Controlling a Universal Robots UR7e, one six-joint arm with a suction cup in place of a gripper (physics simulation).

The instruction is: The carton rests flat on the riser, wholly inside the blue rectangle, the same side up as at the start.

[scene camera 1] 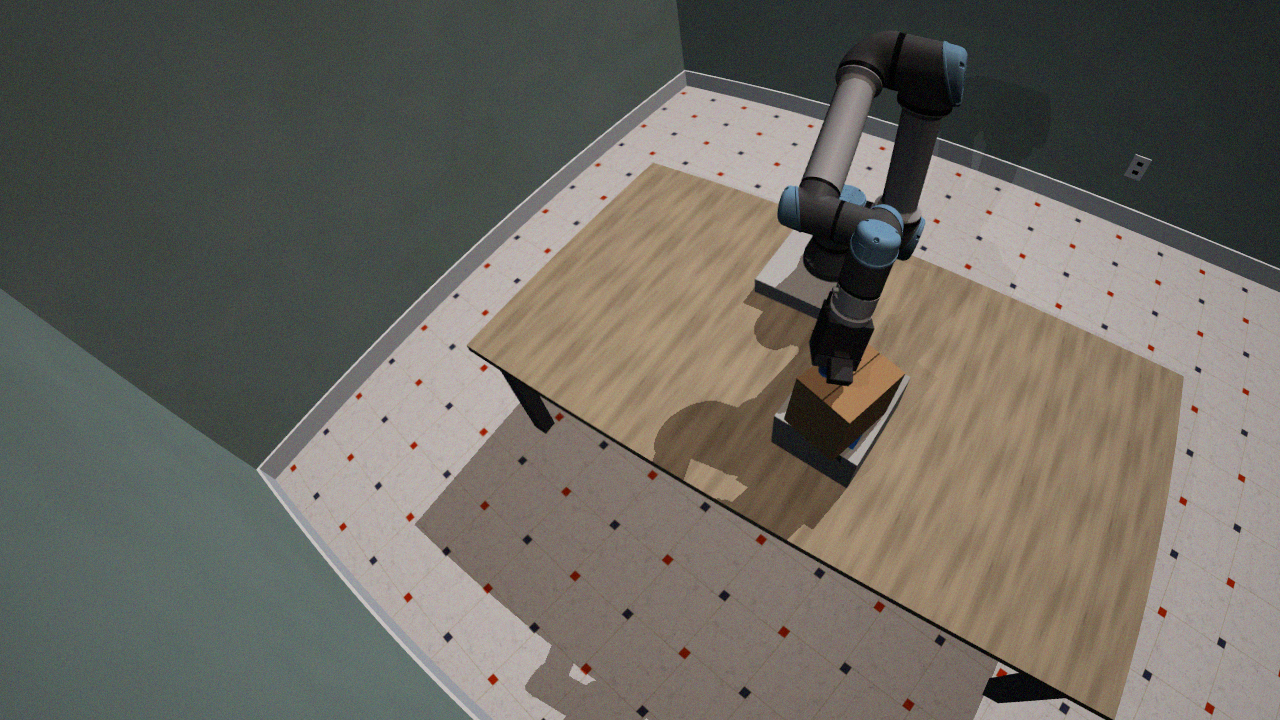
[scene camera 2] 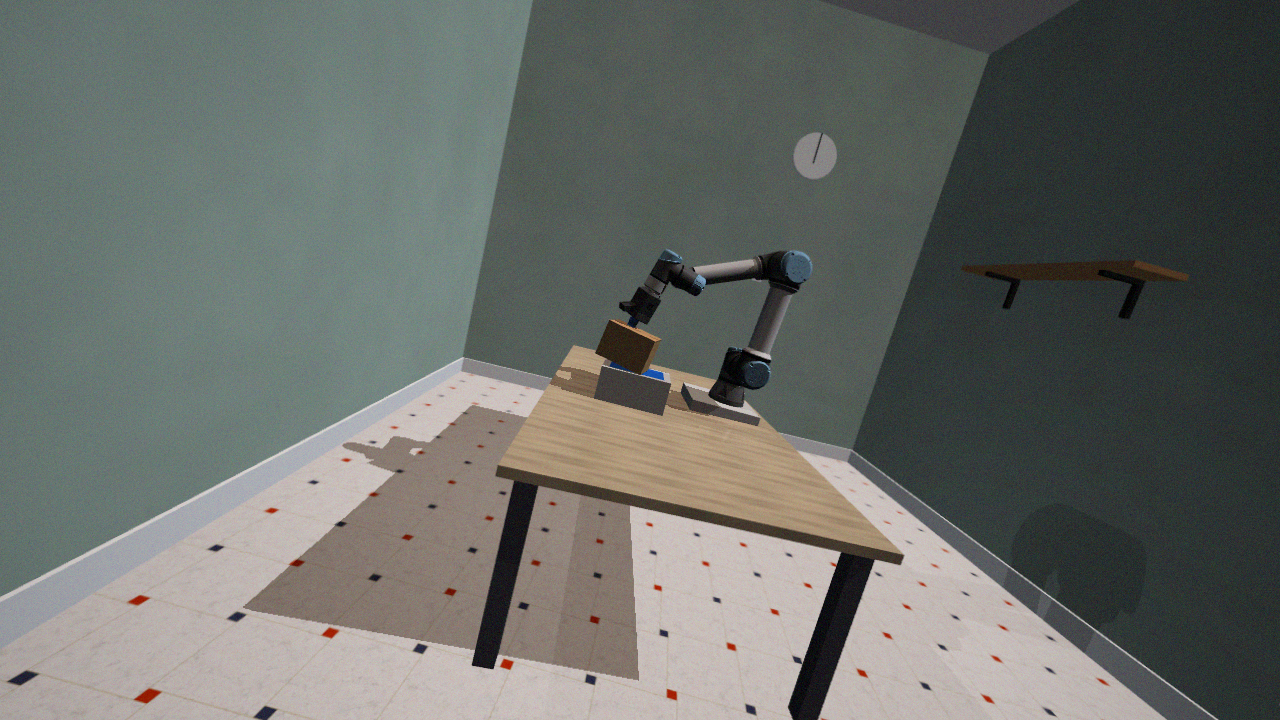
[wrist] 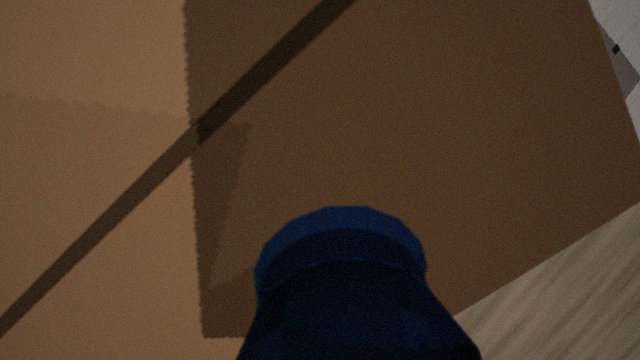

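Note:
The brown carton, with a dark strip across its top, hangs tilted over the riser, its lower edge sloping down toward the robot base in scene camera 2. My gripper, a blue suction cup, is on the carton's top face and holds it. The grey riser stands on the table. Parts of the blue rectangle show on its top; the carton hides the rest. The carton's lowest corner is very near the riser top; I cannot tell whether it touches.
The wooden table carries the riser and the arm's grey base plate, which lies behind the riser in scene camera 1. A wall shelf is at the right in scene camera 2, away from the table.

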